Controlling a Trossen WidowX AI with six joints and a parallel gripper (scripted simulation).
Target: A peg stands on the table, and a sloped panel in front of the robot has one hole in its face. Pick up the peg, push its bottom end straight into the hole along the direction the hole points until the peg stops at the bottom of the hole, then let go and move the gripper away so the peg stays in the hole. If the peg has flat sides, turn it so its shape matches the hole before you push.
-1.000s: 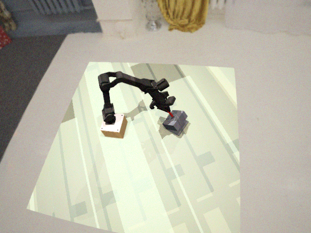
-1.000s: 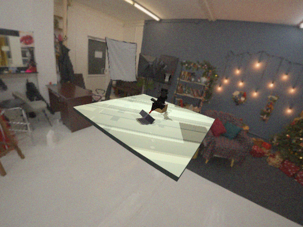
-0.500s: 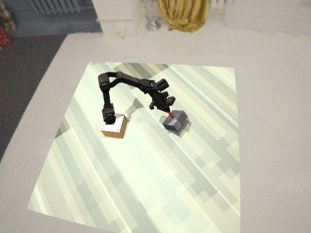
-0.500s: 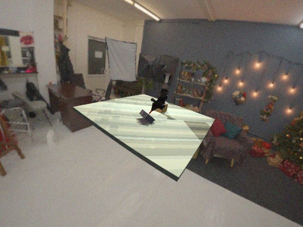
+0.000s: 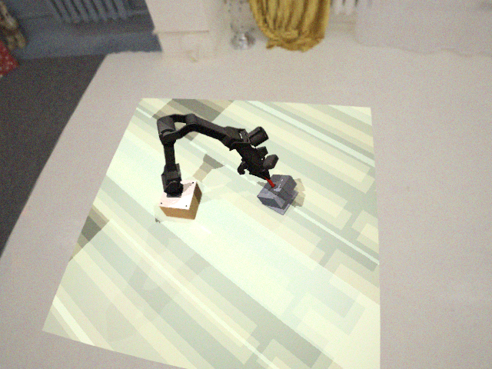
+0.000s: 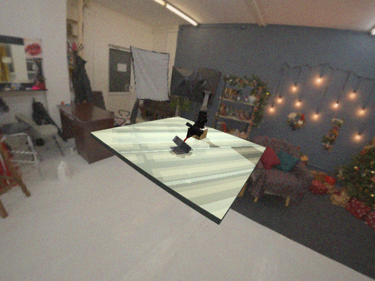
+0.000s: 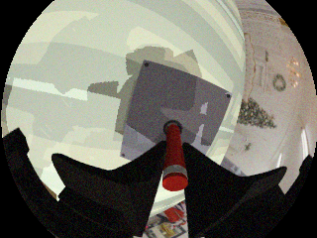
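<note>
Now: the sloped grey panel 3 cm ahead of my gripper tip, 2 cm to the right of it and 6 cm below it. Round my gripper tip: red round peg 1 cm behind, 1 cm above.
</note>
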